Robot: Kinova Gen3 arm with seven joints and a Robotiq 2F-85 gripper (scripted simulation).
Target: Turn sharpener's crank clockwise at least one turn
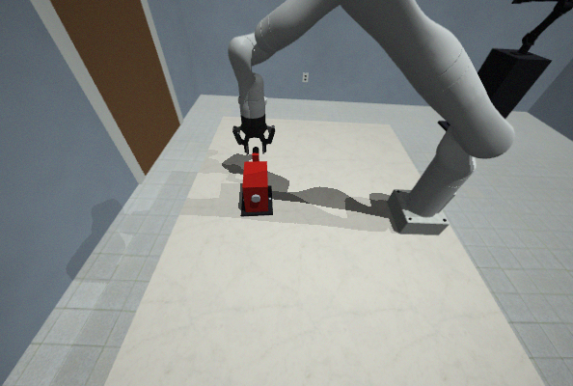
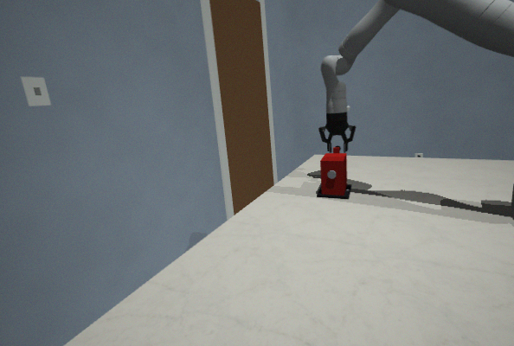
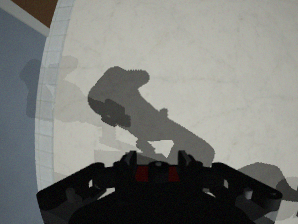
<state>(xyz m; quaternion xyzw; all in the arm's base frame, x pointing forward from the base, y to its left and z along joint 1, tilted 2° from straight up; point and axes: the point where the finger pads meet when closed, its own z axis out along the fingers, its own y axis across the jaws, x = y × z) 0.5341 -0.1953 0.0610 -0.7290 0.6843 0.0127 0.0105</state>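
The crank knob lies 2 cm to the left of my hand.
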